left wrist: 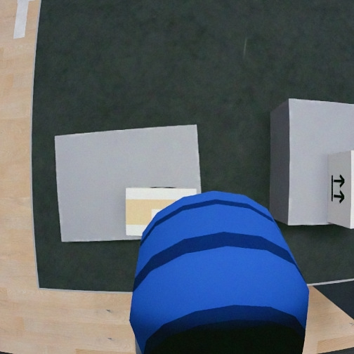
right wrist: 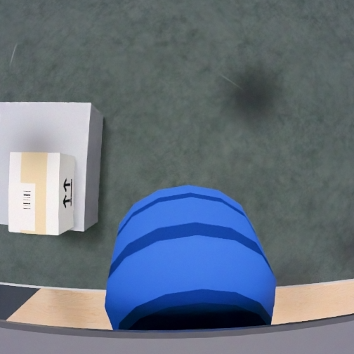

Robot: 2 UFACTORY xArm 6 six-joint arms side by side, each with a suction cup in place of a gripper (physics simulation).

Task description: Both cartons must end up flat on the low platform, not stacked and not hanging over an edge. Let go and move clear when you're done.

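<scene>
The low platform [left wrist: 95,175] is a thin grey slab at the left in the left wrist view. One carton [left wrist: 137,212], white with a tan band, lies on it near its front right corner; my left suction cup hides part of the carton. The other carton [left wrist: 342,190] [right wrist: 35,195], with arrows on its side, sits on the taller grey block [left wrist: 312,135] [right wrist: 72,122] near its front edge. My left suction cup [left wrist: 217,215] is blue, open and above the right front part of the low platform. My right suction cup [right wrist: 192,210] is open, over the mat right of the taller block.
A dark green mat [left wrist: 150,65] [right wrist: 175,100] lies under both platforms. Wooden floor [left wrist: 80,320] [right wrist: 65,310] borders it in front. A strip of mat separates the low platform from the taller block. A dark soft shadow falls on the mat in the right wrist view.
</scene>
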